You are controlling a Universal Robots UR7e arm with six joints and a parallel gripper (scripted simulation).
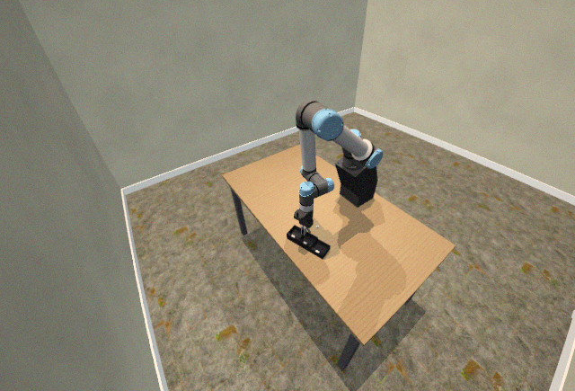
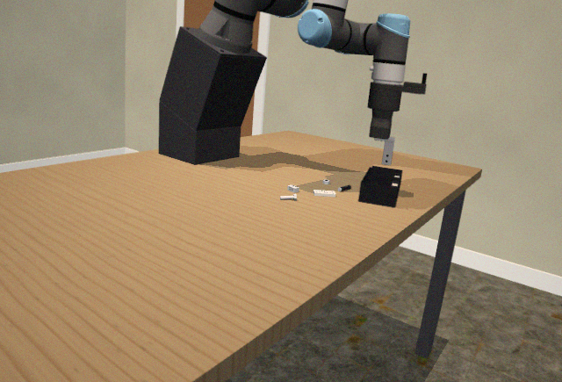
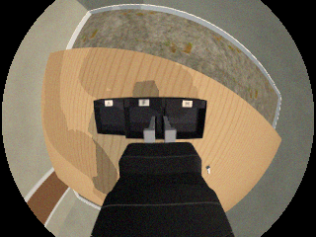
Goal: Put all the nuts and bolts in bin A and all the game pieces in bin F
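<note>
The black bin lies 70 mm below my hand, 20 mm to the left of it and 20 mm behind it. The rest, counted from my hand: bolt (230 mm to the right, 90 mm below, 90 mm behind); small ring-shaped piece (130 mm behind, 90 mm below, 50 mm to the right); white speckled piece (130 mm to the right, 90 mm below, 80 mm behind).
</note>
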